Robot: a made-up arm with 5 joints. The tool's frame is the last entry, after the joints. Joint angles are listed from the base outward.
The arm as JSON. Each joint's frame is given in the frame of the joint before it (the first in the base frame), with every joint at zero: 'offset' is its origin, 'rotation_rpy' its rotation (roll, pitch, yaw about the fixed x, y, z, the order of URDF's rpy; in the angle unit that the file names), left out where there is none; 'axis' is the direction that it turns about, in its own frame. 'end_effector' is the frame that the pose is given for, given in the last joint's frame.
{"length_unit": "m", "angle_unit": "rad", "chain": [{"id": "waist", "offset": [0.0, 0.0, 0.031], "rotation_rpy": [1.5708, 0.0, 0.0], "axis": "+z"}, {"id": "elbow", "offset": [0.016, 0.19, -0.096], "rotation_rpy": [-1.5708, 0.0, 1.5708], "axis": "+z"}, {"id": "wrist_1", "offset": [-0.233, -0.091, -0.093], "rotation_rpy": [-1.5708, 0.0, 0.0], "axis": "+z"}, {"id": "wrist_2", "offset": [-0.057, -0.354, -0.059], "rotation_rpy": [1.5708, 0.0, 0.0], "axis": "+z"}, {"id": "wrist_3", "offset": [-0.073, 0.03, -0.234], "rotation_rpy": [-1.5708, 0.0, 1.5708], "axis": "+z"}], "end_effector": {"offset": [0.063, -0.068, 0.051], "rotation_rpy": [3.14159, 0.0, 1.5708]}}
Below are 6 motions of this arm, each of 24 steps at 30 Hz.
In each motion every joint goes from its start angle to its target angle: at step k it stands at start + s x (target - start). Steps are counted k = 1, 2, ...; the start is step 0. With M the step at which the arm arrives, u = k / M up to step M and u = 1 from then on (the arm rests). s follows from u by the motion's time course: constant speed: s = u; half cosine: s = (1 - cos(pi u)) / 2; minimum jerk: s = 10 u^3 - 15 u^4 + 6 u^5.
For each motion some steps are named. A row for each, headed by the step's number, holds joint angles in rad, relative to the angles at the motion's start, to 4 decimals.
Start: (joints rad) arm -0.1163 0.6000 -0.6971 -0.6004 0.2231
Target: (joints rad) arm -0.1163 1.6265 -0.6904 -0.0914 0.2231
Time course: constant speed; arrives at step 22
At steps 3, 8, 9, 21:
3: 0.0000 0.1400 0.0009 0.0694 0.0000
8: 0.0000 0.3733 0.0024 0.1851 0.0000
9: 0.0000 0.4199 0.0027 0.2082 0.0000
21: 0.0000 0.9798 0.0064 0.4859 0.0000

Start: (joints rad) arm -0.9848 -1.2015 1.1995 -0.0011 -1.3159
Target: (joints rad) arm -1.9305 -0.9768 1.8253 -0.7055 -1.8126
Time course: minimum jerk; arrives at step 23
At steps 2, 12, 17, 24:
2: -0.0054 0.0013 0.0036 -0.0040 -0.0029
12: -0.5113 0.1215 0.3384 -0.3809 -0.2686
17: -0.8367 0.1988 0.5536 -0.6232 -0.4394
24: -0.9457 0.2247 0.6258 -0.7044 -0.4967

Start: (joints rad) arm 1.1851 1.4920 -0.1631 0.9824 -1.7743
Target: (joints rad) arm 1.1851 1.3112 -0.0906 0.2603 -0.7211
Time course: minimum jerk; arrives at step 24
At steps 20, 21, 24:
20: 0.0000 -0.1744 0.0699 -0.6965 1.0158
21: 0.0000 -0.1779 0.0713 -0.7105 1.0363
24: 0.0000 -0.1808 0.0725 -0.7221 1.0532

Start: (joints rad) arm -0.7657 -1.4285 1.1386 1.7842 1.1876
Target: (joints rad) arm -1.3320 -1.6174 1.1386 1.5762 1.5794
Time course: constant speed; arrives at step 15
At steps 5, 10, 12, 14, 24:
5: -0.1888 -0.0630 0.0000 -0.0693 0.1306
10: -0.3775 -0.1259 0.0000 -0.1387 0.2612
12: -0.4530 -0.1511 0.0000 -0.1664 0.3134
14: -0.5285 -0.1763 0.0000 -0.1941 0.3657
24: -0.5663 -0.1889 0.0000 -0.2080 0.3918

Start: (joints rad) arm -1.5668 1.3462 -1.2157 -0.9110 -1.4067
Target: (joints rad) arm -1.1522 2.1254 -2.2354 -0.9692 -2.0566
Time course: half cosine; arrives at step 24
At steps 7, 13, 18, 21, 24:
7: 0.0811 0.1524 -0.1995 -0.0114 -0.1271
13: 0.2344 0.4405 -0.5764 -0.0329 -0.3674
18: 0.3539 0.6651 -0.8704 -0.0497 -0.5547
21: 0.3988 0.7495 -0.9809 -0.0560 -0.6252
24: 0.4146 0.7792 -1.0197 -0.0582 -0.6499

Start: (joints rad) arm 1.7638 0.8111 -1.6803 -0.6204 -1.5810
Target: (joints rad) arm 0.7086 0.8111 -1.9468 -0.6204 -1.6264
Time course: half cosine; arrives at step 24
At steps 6, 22, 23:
6: -0.1545 0.0000 -0.0390 0.0000 -0.0066
22: -1.0372 0.0000 -0.2620 0.0000 -0.0446
23: -1.0507 0.0000 -0.2654 0.0000 -0.0452

